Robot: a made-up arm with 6 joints.
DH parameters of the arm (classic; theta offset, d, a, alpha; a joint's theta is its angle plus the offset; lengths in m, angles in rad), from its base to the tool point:
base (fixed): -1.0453 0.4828 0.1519 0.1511
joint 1: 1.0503 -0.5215 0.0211 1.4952
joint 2: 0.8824 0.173 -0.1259 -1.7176
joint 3: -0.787 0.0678 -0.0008 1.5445
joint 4: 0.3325 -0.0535 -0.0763 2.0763
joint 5: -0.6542 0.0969 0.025 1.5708
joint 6: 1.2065 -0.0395 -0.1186 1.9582
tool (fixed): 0.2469 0.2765 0 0
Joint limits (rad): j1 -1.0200..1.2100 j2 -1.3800..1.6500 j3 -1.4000..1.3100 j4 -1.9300..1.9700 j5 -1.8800..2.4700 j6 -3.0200..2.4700
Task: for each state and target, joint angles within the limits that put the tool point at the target. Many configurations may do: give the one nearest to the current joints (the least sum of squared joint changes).
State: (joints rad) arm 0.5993 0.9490 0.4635 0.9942 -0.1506 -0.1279
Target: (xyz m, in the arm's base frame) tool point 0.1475 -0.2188 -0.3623
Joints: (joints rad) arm 0.4516 0.9797 0.8294 1.2293 -0.2833 -0.1473
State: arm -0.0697 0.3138 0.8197 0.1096 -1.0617 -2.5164
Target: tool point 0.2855 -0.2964 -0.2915
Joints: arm -0.0677 -0.1440 0.8825 -0.5174 -0.9786 -3.0200
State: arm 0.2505 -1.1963 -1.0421 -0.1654 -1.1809 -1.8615
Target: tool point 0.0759 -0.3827 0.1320
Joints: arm 0.7064 -1.2660 -1.1995 -0.2325 -1.0714 -1.6449
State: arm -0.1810 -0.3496 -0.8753 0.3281 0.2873 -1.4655
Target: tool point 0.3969 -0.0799 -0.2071
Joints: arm 0.1984 0.3737 -1.0265 0.4627 0.7075 -2.1139
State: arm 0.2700 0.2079 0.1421 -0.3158 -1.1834 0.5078
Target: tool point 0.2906 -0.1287 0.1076
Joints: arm 0.0014 -0.1418 0.1656 -0.7380 -0.4982 0.7875
